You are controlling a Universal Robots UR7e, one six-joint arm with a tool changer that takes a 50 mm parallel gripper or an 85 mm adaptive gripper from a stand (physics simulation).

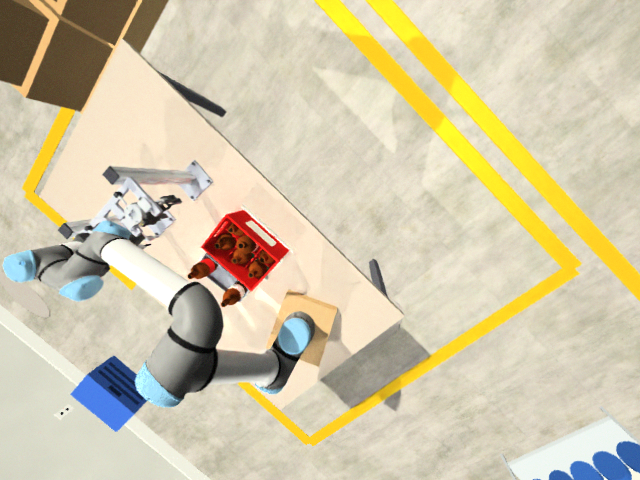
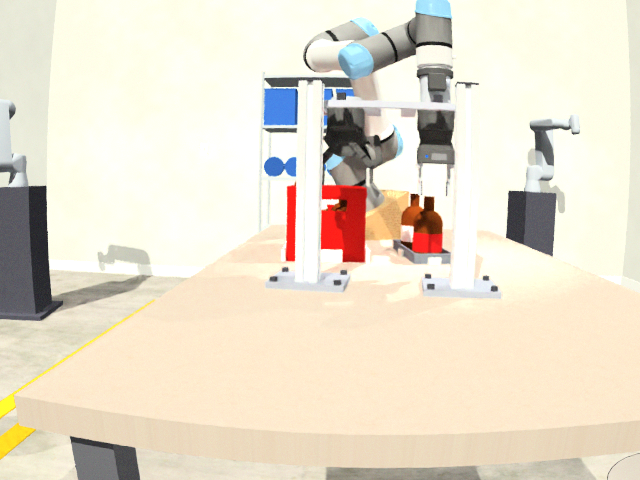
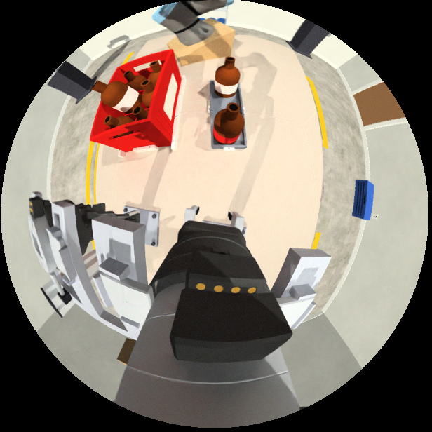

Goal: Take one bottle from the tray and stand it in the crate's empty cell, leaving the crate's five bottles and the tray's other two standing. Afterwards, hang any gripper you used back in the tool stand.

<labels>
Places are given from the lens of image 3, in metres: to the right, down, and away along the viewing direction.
white-labelled bottle (image 3: 226, 76): 0.03, -0.37, 0.21
red-labelled bottle (image 3: 228, 122): 0.03, -0.19, 0.23
white-labelled bottle (image 3: 116, 94): -0.23, -0.28, 0.15
tool stand (image 3: 119, 251): -0.05, 0.02, 0.05
The marked spots on the tool stand and the red-labelled bottle are 0.29 m apart.
</labels>
